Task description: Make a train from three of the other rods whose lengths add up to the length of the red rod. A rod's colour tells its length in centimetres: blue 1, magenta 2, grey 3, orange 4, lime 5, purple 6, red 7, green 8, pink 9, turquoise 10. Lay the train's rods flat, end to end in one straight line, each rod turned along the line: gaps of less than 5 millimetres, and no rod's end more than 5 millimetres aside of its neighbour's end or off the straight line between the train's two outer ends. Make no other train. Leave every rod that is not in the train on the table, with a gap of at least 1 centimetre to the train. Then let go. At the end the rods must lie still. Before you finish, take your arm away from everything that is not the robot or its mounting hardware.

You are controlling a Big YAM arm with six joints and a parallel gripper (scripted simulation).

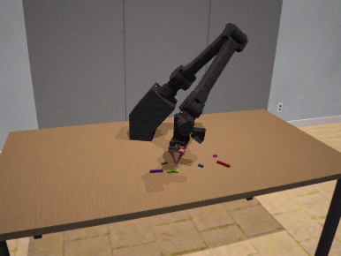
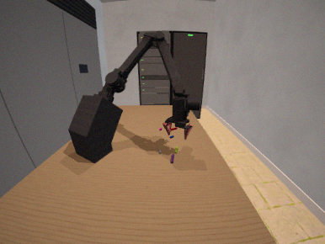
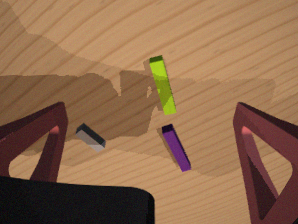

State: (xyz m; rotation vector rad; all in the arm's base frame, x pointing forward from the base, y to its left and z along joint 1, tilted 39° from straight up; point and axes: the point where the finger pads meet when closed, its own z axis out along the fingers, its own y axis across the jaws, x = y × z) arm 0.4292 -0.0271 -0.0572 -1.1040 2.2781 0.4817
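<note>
Right now my hand is 70 mm above the lime rod and 30 mm to the left of it. Round my hand: grey rod 90 mm behind, 70 mm below, 40 mm to the right; purple rod 100 mm to the right, 70 mm below, 30 mm behind; red rod 230 mm to the left, 70 mm below.
</note>
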